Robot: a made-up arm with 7 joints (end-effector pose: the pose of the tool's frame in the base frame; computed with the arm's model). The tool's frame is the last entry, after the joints.
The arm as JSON. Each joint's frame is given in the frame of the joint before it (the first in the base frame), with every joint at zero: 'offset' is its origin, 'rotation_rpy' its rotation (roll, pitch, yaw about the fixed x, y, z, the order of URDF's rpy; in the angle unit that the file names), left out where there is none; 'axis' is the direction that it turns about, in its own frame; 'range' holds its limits. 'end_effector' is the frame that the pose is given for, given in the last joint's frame.
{
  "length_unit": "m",
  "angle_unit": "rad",
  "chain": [
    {
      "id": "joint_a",
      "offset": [
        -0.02,
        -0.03,
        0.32
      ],
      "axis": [
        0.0,
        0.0,
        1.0
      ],
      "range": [
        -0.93,
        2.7
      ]
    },
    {
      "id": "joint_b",
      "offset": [
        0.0,
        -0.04,
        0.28
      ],
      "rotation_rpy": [
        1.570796,
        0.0,
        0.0
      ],
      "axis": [
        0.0,
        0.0,
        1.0
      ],
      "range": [
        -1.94,
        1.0
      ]
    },
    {
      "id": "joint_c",
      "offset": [
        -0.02,
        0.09,
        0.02
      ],
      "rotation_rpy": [
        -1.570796,
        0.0,
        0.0
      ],
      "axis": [
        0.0,
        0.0,
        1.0
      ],
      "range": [
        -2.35,
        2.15
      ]
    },
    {
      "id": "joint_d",
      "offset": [
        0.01,
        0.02,
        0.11
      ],
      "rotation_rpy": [
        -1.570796,
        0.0,
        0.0
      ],
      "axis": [
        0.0,
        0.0,
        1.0
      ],
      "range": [
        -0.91,
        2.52
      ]
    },
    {
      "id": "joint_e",
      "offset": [
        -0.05,
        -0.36,
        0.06
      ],
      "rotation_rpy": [
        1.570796,
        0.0,
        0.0
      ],
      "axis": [
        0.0,
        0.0,
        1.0
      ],
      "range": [
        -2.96,
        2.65
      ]
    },
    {
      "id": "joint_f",
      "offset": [
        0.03,
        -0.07,
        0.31
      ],
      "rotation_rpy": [
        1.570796,
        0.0,
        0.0
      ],
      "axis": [
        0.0,
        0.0,
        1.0
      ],
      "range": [
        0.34,
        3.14
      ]
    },
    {
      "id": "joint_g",
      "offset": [
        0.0,
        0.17,
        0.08
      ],
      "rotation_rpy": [
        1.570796,
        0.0,
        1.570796
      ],
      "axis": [
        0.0,
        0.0,
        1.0
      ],
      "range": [
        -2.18,
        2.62
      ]
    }
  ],
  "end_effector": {
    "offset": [
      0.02,
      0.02,
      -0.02
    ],
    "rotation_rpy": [
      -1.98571,
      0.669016,
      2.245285
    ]
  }
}
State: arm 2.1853 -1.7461 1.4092 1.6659 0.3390 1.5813 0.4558
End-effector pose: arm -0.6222 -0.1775 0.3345 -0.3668 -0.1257 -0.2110
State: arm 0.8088 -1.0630 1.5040 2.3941 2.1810 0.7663 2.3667
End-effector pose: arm -0.5909 -0.0735 0.4646 2.5769 1.0404 -0.3686
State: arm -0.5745 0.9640 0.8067 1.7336 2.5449 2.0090 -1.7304
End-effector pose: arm 0.3563 0.2237 0.8206 -1.3060 1.8884 1.2864
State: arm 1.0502 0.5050 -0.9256 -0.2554 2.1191 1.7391 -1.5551
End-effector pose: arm -0.1890 -0.4109 1.3239 -1.3050 0.1517 0.2854
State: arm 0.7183 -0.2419 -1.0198 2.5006 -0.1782 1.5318 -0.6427
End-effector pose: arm 0.5249 -0.3394 0.3618 0.2948 -1.7834 -0.7783
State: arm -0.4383 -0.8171 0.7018 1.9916 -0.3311 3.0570 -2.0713
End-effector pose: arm 0.3394 0.0384 0.3593 1.0776 -2.6607 1.0724
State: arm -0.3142 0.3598 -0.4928 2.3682 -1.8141 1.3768 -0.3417
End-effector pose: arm 0.5860 -0.3344 0.6648 0.0324 -1.8101 0.2088
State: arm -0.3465 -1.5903 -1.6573 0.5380 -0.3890 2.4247 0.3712
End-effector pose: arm 0.6204 -0.4444 0.6701 0.8535 -2.1128 0.3123
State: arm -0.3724 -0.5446 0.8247 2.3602 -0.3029 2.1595 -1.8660
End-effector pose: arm 0.3506 0.1788 0.3723 1.6934 -1.4628 0.7624
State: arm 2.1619 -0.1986 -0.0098 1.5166 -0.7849 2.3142 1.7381
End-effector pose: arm -0.3125 0.5089 0.9292 1.2695 0.9094 -1.0870
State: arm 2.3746 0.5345 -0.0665 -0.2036 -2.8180 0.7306 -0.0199
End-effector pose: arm 0.2770 -0.6297 1.3687 -0.5490 2.2454 1.2986
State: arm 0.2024 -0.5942 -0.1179 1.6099 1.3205 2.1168 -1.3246
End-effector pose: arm 0.5184 -0.1243 0.4113 0.4606 -2.6631 -1.2842
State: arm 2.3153 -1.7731 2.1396 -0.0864 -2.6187 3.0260 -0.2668
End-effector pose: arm -0.2286 0.6819 0.5610 -2.4331 -0.9725 0.6840
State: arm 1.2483 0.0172 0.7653 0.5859 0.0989 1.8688 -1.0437
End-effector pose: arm 0.0183 0.1158 1.4007 -2.2232 0.3277 0.6536
